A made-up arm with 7 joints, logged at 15 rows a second.
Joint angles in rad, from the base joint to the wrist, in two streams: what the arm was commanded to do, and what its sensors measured. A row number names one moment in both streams.
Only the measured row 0 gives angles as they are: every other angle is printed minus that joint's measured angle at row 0.
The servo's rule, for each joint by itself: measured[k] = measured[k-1] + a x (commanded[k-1-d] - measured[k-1]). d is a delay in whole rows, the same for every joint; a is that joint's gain. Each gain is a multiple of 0.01, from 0.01 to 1. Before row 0 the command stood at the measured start. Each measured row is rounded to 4 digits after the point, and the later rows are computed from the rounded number. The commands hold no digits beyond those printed.
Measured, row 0:
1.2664, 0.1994, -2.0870, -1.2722, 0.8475, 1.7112, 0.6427
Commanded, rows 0 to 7:
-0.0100, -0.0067, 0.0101, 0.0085, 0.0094, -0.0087, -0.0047
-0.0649, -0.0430, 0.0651, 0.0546, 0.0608, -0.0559, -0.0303
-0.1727, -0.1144, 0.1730, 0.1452, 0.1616, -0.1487, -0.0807
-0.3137, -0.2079, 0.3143, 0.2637, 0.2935, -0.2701, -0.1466
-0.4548, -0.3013, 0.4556, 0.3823, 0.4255, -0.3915, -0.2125
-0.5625, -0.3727, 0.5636, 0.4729, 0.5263, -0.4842, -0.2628
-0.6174, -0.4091, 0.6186, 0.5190, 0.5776, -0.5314, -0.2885
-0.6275, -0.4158, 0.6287, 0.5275, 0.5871, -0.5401, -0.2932
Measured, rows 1 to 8:
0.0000, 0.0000, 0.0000, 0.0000, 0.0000, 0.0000, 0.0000
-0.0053, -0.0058, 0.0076, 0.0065, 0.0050, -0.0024, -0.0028
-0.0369, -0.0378, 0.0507, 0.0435, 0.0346, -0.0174, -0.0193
-0.1089, -0.1037, 0.1424, 0.1218, 0.1019, -0.0542, -0.0561
-0.2174, -0.1933, 0.2713, 0.2311, 0.2034, -0.1147, -0.1104
-0.3432, -0.2862, 0.4095, 0.3475, 0.3211, -0.1922, -0.1717
-0.4594, -0.3606, 0.5251, 0.4441, 0.4299, -0.2740, -0.2264
-0.5431, -0.4023, 0.5952, 0.5018, 0.5082, -0.3461, -0.2637
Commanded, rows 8 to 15:
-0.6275, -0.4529, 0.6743, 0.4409, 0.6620, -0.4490, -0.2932
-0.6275, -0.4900, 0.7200, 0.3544, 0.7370, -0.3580, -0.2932
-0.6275, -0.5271, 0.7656, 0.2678, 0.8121, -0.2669, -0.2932
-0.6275, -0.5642, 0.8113, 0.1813, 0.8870, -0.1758, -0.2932
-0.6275, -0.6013, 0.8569, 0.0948, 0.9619, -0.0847, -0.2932
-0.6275, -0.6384, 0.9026, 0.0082, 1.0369, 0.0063, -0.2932
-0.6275, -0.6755, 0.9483, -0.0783, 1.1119, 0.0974, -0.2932
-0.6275, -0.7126, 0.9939, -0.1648, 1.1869, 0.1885, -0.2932
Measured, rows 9 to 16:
-0.5878, -0.4139, 0.6203, 0.5216, 0.5500, -0.4004, -0.2814
-0.6088, -0.4474, 0.6608, 0.4595, 0.6094, -0.4140, -0.2885
-0.6187, -0.4840, 0.7052, 0.3786, 0.6770, -0.3983, -0.2913
-0.6234, -0.5211, 0.7505, 0.2933, 0.7486, -0.3615, -0.2924
-0.6256, -0.5582, 0.7961, 0.2071, 0.8220, -0.3095, -0.2929
-0.6266, -0.5953, 0.8417, 0.1206, 0.8961, -0.2466, -0.2931
-0.6271, -0.6324, 0.8874, 0.0341, 0.9707, -0.1758, -0.2932
-0.6273, -0.6695, 0.9331, -0.0524, 1.0455, -0.0993, -0.2932

